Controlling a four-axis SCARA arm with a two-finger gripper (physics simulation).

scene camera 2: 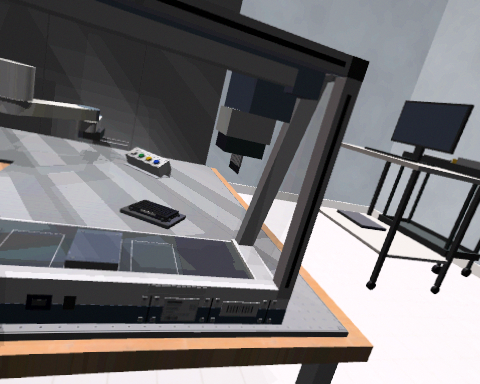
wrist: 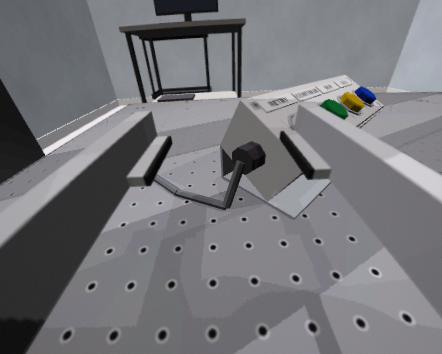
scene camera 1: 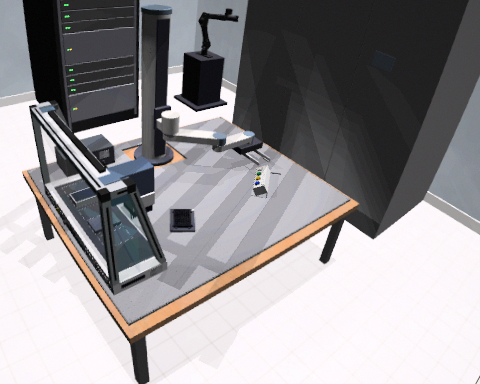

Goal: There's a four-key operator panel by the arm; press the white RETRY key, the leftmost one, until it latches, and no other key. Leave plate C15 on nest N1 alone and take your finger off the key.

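Frame: origin at the arm's base, x ahead, y left, z up, level; metres.
Where they show: gripper, fingertip midpoint: (scene camera 2: 127, 146) (wrist: 225, 124) (scene camera 1: 264, 161); arm's base, link origin: (scene camera 1: 153, 155).
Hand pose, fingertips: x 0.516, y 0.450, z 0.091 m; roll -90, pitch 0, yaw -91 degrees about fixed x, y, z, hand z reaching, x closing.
Note:
Things, the pixels of their top centre, and the offset from my fingertips. "spot": a spot on its surface instead.
- operator panel, top centre: (wrist: 325, 84) (scene camera 2: 149, 153) (scene camera 1: 262, 174) dz +0.005, dx +0.097, dy -0.108 m
- pale sloped box with green, top centre: (wrist: 335, 100) dz -0.004, dx +0.064, dy -0.103 m
- white RETRY key, top centre: (wrist: 309, 111) dz -0.004, dx +0.032, dy -0.065 m
- flat nest, top centre: (scene camera 2: 155, 209) (scene camera 1: 182, 217) dz -0.057, dx +0.107, dy -0.664 m
- cable with a dark plug, surface spot: (wrist: 249, 157) spot: dz -0.029, dx +0.010, dy -0.017 m
- framed gantry machine, surface spot: (scene camera 2: 320, 200) spot: dz +0.185, dx +0.330, dy -1.156 m
- grey box, surface spot: (scene camera 1: 100, 145) spot: dz +0.037, dx -0.592, dy -0.767 m
The operator panel (scene camera 1: 265, 179) (scene camera 2: 147, 166) (wrist: 280, 170) is a pale sloped box with green (wrist: 334, 108), yellow (wrist: 352, 102) and blue (wrist: 366, 94) keys. The white RETRY key (wrist: 291, 120) is mostly hidden behind the right finger in the wrist view; whether it is latched cannot be told. My gripper (scene camera 1: 264, 161) (scene camera 2: 129, 144) (wrist: 225, 124) is shut and empty, its long parallel fingers still standing apart with a gap. Its tips are near the panel's RETRY end; contact does not show. A dark plate (scene camera 1: 182, 218) (scene camera 2: 152, 209) lies on a flat nest (scene camera 1: 182, 230); its label is unreadable.
A cable with a dark plug (wrist: 249, 157) leaves the panel's end face. A framed gantry machine (scene camera 1: 107, 235) (scene camera 2: 320, 200) stands along one table side. The arm's column (scene camera 1: 152, 85) and a grey box (scene camera 1: 100, 145) stand at the back. A tall dark cabinet (scene camera 1: 345, 100) rises beyond the table.

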